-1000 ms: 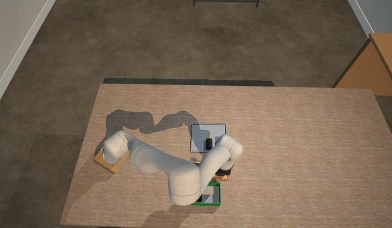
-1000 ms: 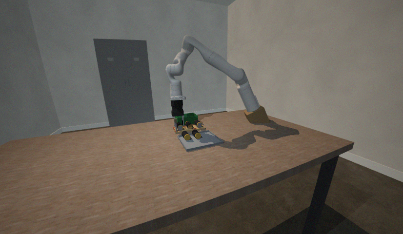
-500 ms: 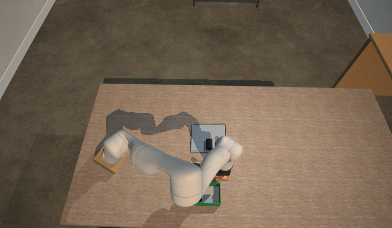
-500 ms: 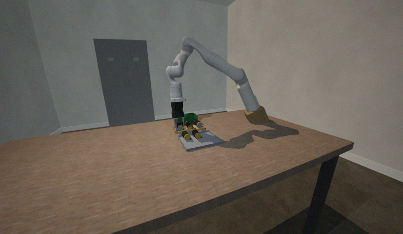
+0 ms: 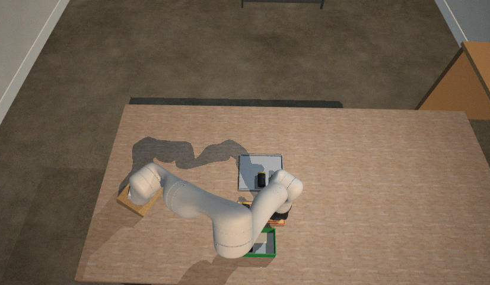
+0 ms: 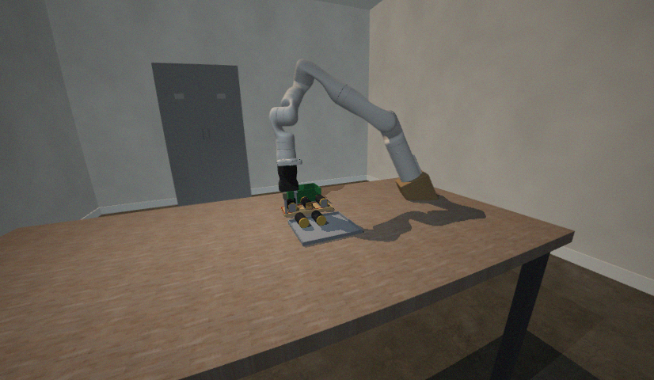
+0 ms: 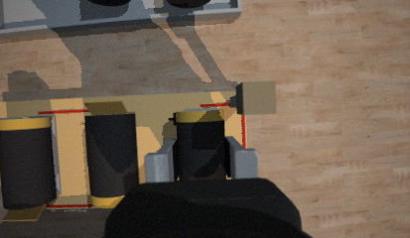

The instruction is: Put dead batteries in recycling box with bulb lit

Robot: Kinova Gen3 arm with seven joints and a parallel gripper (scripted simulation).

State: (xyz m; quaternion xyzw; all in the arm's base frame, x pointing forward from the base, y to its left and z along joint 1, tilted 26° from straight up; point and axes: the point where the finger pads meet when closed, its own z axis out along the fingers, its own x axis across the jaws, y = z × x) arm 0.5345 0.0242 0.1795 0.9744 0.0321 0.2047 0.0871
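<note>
The green recycling box is 13 cm to the right of my hand, 8 cm behind it and 2 cm below it. Also, from my hand: grey tray: 19 cm to the left, 7 cm behind, 3 cm below.
</note>
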